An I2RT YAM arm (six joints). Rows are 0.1 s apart.
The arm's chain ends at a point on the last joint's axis. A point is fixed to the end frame.
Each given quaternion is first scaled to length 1.
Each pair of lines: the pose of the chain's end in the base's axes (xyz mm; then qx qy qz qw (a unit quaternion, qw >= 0)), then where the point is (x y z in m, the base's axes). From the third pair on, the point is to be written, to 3 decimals.
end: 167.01 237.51 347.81 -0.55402 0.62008 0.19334 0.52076
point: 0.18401 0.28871 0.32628
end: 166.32 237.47 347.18 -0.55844 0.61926 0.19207 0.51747
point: 0.18299 0.28857 0.32517
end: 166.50 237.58 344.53 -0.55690 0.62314 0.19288 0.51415
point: 0.183 0.289 0.322
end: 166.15 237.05 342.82 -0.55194 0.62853 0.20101 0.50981
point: 0.182 0.288 0.321
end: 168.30 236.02 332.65 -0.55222 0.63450 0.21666 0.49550
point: 0.183 0.287 0.310
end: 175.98 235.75 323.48 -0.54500 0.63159 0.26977 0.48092
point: 0.186 0.289 0.303
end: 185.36 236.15 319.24 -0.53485 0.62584 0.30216 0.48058
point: 0.193 0.291 0.301
